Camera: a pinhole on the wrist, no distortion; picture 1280 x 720 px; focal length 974.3 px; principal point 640.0 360.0 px. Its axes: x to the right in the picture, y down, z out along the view. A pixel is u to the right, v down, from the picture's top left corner.
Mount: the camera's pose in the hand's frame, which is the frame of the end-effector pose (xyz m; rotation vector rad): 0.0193 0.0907 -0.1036 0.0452 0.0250 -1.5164
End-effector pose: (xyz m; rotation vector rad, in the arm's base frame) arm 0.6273 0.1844 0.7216 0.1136 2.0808 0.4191
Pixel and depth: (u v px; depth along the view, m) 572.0 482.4 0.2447
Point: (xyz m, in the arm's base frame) 0.7150 0.3233 0.6509
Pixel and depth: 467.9 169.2 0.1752
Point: 0.6886 0.3025 0.7411
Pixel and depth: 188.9 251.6 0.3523
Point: 0.8401 0.4602 0.7092
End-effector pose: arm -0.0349 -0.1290 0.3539 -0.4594 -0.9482 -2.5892
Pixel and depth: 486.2 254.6 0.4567
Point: 0.1229 0.0155 0.6721
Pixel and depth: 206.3 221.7 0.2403
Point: 0.0893 -0.1630 0.5485
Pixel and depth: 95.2 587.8 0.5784
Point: 0.1047 -0.1123 0.9810
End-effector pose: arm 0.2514 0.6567 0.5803 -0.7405 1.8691 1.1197
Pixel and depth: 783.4 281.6 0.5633
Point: 0.4376 1.0587 0.4723
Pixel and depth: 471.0 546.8 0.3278
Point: 0.1839 0.9142 0.5103
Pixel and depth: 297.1 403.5 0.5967
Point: 0.1914 1.2247 0.5347
